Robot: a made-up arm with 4 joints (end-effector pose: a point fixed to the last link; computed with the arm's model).
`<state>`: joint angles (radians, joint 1 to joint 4).
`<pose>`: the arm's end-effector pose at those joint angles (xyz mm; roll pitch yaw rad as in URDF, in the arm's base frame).
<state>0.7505 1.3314 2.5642 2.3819</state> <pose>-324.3 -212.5 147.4 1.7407 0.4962 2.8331</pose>
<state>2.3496 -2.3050 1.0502 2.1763</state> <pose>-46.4 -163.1 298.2 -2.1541 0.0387 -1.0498</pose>
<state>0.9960 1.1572 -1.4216 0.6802</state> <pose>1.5 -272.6 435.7 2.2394 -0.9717 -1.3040</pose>
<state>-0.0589 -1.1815 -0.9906 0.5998</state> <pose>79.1 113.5 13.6 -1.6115 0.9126 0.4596</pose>
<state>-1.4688 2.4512 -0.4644 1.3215</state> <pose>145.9 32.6 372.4 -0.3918 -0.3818 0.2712</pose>
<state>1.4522 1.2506 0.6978 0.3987</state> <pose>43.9 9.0 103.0 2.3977 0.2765 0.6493</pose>
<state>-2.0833 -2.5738 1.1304 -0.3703</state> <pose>6.8 27.4 77.4 2.0702 1.1272 0.1168</pose>
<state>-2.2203 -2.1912 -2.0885 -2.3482</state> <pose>-260.8 -180.8 389.4 0.2173 -0.9790 -2.6618</pose>
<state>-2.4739 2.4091 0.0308 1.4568</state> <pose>127.1 56.2 273.5 -1.5216 -0.0020 -0.0307</pose>
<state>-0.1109 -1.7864 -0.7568 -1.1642</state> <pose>26.3 -45.4 -65.5 -0.8425 0.7080 -0.2941</pose>
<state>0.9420 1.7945 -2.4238 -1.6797</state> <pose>-319.7 -277.2 181.4 -1.1495 -0.2622 -2.4653</pose>
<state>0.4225 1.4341 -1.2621 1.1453</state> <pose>52.8 -203.9 484.0 1.1942 -1.1532 -0.7239</pose>
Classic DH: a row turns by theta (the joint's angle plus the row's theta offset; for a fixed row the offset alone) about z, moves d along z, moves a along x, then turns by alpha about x. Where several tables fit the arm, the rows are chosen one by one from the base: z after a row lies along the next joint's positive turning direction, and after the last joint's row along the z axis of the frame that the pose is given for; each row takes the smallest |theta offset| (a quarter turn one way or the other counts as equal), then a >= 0, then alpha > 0; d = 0 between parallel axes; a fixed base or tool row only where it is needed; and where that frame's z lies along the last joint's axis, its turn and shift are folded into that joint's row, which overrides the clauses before.
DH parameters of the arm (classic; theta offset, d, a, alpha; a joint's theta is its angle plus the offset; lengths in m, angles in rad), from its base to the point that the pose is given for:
base (fixed): 1.5708 0.19 0 1.5708
joint 1: -1.1903 0 -0.0539 0
joint 2: 1.1903 -0.1 0.1 1.5708
joint 3: 0 -0.11 -0.01 1.5708
joint 4: 0 -0.23 -0.01 1.5708
tool (fixed): -1.5708 -0.08 0 0

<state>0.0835 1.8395 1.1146 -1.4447</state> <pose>62.5 -82.2 135.4 -2.5724 1.0021 0.6127</pose>
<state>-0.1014 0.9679 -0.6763 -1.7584</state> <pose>35.3 91.0 544.1 2.5010 -0.4972 0.4793</pose>
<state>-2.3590 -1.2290 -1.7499 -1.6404</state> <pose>-210.3 -279.1 208.8 -1.4161 -0.4388 -1.7689</pose>
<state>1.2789 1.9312 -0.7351 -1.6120</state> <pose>23.4 -352.3 61.2 -1.4787 0.0459 -0.7339</pose>
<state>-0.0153 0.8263 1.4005 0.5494</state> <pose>-120.5 -147.6 173.5 -0.3729 0.7959 -1.3261</pose>
